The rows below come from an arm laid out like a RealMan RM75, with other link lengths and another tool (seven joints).
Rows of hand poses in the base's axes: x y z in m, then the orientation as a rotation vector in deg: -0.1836 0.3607 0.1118 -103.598 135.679 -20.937; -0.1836 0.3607 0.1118 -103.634 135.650 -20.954; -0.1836 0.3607 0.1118 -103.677 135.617 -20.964; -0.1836 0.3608 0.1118 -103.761 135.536 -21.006; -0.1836 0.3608 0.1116 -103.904 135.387 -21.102; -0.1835 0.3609 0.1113 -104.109 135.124 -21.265; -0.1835 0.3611 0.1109 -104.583 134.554 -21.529; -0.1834 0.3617 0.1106 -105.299 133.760 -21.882; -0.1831 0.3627 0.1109 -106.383 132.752 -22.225; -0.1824 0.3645 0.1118 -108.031 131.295 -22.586; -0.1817 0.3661 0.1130 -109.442 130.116 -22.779; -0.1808 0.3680 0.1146 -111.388 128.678 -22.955; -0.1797 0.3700 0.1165 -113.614 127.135 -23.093; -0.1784 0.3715 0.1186 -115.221 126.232 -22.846; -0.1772 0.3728 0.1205 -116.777 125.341 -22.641; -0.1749 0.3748 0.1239 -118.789 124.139 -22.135; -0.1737 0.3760 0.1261 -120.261 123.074 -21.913; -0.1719 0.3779 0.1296 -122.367 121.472 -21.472
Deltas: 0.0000 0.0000 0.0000 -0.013 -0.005 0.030; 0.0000 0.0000 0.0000 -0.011 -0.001 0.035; 0.0000 0.0001 0.0000 -0.028 -0.020 0.075; 0.0000 0.0000 -0.0002 -0.058 -0.048 0.132; 0.0001 0.0001 -0.0003 -0.080 -0.108 0.212; 0.0000 0.0002 -0.0004 -0.134 -0.189 0.479; 0.0001 0.0006 -0.0003 -0.204 -0.224 0.693; 0.0003 0.0010 0.0003 -0.275 -0.149 0.964; 0.0007 0.0018 0.0009 -0.366 -0.111 1.435; 0.0007 0.0016 0.0012 -0.284 0.000 1.199; 0.0009 0.0019 0.0016 -0.427 0.164 1.556; 0.0011 0.0020 0.0019 -0.514 0.297 1.720; 0.0013 0.0015 0.0021 -0.267 0.470 1.144; 0.0012 0.0013 0.0019 -0.283 0.446 1.108; 0.0023 0.0020 0.0034 -0.229 0.654 1.463; 0.0012 0.0012 0.0022 -0.192 0.339 1.156; 0.0018 0.0019 0.0035 -0.199 0.513 1.694
